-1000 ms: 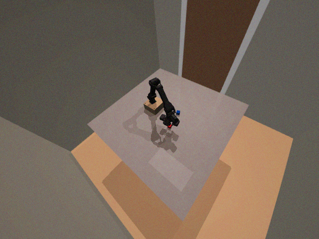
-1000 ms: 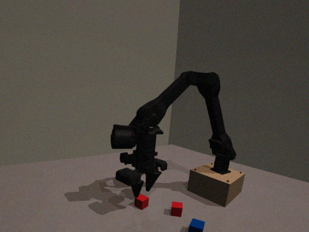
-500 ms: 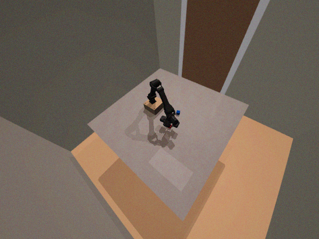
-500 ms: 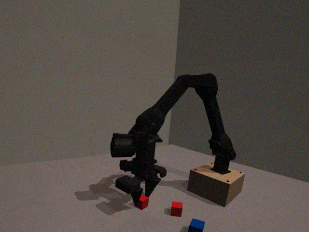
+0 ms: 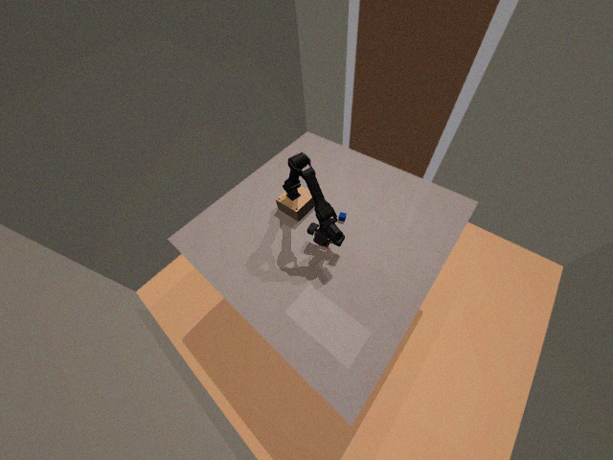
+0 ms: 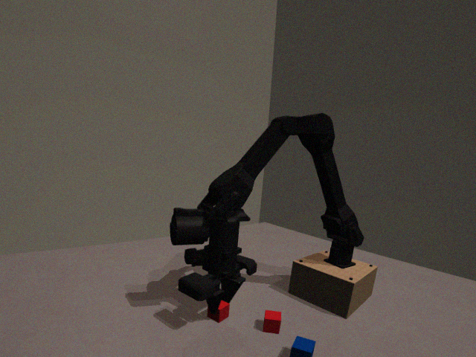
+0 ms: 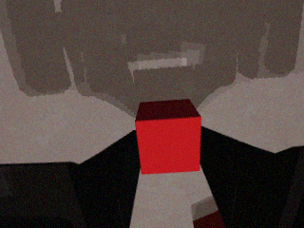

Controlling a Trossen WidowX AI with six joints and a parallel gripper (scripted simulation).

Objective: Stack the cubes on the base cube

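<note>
Right now my gripper tip is 18 cm to the right of the blue cube and 7 cm past it.
</note>
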